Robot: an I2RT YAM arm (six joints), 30 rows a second.
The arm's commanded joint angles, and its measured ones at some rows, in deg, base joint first. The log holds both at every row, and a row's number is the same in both.
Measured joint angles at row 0:
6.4, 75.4, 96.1, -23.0, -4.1, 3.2
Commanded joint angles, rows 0 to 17:
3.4, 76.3, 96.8, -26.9, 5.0, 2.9
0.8, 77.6, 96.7, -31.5, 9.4, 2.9
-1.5, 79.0, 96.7, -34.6, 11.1, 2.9
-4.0, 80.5, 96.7, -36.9, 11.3, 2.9
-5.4, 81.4, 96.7, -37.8, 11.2, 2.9
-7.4, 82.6, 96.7, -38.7, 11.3, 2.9
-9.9, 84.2, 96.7, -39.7, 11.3, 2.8
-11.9, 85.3, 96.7, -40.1, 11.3, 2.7
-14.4, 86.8, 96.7, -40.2, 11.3, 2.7
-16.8, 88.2, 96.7, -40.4, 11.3, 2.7
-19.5, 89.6, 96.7, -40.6, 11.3, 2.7
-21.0, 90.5, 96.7, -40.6, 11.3, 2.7
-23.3, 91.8, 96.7, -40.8, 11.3, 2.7
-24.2, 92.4, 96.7, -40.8, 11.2, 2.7
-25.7, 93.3, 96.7, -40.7, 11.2, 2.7
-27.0, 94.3, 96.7, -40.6, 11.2, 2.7
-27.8, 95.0, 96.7, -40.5, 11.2, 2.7
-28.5, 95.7, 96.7, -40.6, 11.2, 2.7
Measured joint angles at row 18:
-26.7, 94.1, 96.6, -40.6, 10.6, 3.2
